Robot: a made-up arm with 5 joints.
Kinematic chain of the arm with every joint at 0, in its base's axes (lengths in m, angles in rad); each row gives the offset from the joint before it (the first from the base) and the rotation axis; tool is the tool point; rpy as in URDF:
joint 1: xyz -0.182 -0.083 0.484 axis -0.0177 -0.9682 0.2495
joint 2: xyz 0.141 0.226 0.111 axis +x
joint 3: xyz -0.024 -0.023 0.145 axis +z
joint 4: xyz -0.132 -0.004 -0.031 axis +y
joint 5: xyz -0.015 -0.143 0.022 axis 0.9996 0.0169 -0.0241
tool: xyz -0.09 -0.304 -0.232 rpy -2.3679 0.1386 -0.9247
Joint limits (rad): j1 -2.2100..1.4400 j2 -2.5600..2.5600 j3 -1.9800..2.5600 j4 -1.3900..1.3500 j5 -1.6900..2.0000
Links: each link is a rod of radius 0.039 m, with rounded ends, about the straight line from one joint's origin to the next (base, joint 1, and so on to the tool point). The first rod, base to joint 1, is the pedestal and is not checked.
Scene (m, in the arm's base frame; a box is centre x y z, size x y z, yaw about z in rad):
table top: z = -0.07
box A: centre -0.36 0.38 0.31 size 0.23 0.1 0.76 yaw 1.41
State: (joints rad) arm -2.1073 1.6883 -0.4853 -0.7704 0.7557
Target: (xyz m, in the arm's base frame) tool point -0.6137 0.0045 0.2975
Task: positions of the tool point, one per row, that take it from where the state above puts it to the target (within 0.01 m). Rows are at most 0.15 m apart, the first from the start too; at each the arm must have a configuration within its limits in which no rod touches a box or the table.
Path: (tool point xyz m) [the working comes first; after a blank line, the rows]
Joints at the target: -2.2100 1.0475 0.6314 -1.2095 -0.1490
Straight joint move there: touches box A.

1: -0.1549 0.2968 0.2187
2: -0.1274 0.2112 0.1530
3: -0.0822 0.1209 0.1221
4: -0.0227 0.0401 0.1273
5: -0.1035 0.1067 0.1187
6: -0.1968 0.1538 0.1268
7: -0.2964 0.1760 0.1488
8: -0.3948 0.1706 0.1810
9: -0.4848 0.1377 0.2192
10: -0.5595 0.0806 0.2592
11: -0.6137 0.0045 0.2975

